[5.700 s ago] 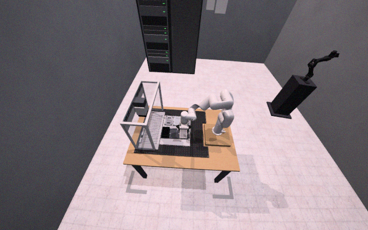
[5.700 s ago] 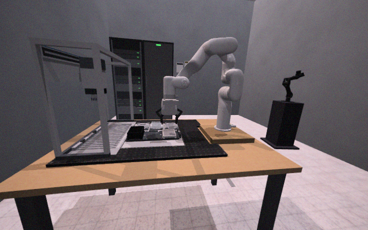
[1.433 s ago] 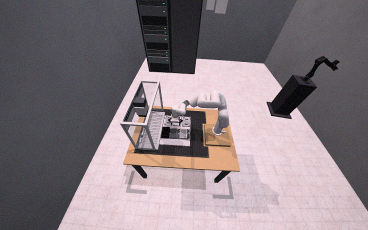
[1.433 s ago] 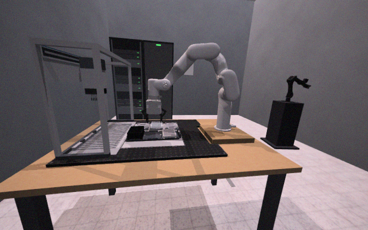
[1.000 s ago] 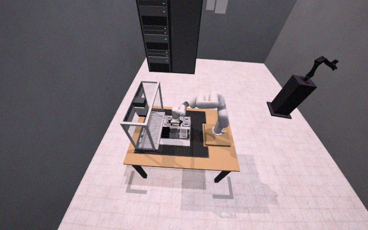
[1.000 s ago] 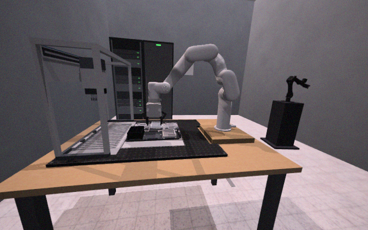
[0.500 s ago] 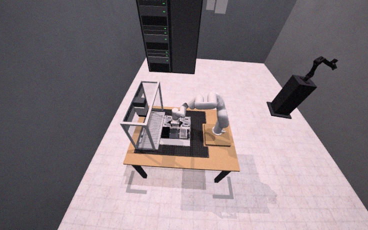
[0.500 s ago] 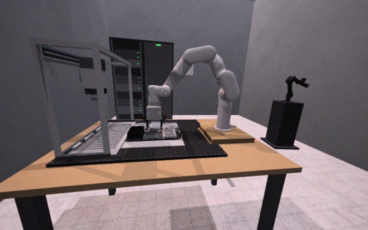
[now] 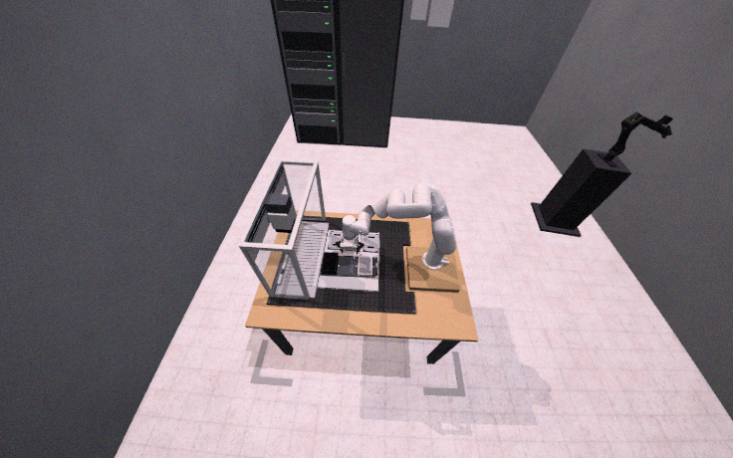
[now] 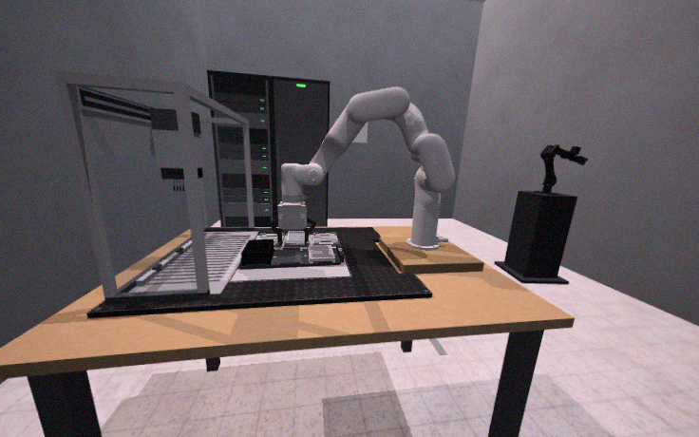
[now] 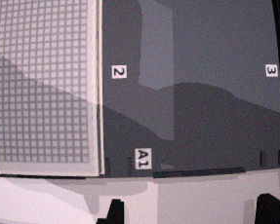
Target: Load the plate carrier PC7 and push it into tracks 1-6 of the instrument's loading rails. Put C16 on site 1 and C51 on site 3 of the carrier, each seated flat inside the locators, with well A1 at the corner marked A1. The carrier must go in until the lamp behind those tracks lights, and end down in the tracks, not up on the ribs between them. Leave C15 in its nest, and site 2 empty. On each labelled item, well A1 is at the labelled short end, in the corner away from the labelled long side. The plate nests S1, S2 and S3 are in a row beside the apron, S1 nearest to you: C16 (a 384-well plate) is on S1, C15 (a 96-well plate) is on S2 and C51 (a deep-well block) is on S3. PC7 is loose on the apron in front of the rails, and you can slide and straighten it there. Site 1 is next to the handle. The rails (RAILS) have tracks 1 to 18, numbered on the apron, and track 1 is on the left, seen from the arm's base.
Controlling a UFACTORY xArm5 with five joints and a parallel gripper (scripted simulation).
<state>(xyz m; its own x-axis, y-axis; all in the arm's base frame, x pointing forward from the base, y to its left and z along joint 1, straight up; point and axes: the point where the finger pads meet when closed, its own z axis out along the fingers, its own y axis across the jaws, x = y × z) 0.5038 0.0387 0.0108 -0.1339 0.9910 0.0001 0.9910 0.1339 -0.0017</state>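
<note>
Now: hand 9 cm to the right of the grey plate carrier PC7, 1 cm past it and 1 cm above it. Round my hand: post: 34 cm to the left, 22 cm above, 16 cm ahead; then 96-well plate C15: 9 cm to the right, 1 cm below.
</note>
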